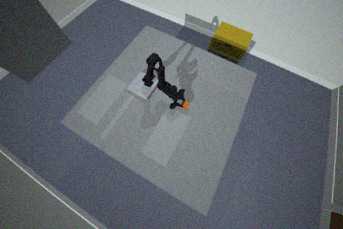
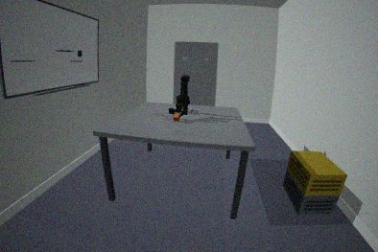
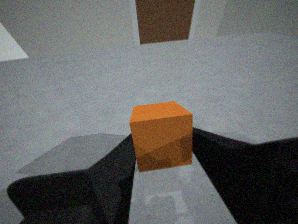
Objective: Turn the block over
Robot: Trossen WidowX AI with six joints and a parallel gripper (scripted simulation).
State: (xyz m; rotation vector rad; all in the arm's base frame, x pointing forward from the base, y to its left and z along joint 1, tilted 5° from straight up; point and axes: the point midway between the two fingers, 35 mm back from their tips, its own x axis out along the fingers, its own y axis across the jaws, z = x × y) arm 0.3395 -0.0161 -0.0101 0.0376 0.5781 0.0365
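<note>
Now: gripper tip 1 cm above the small orange block.
</note>
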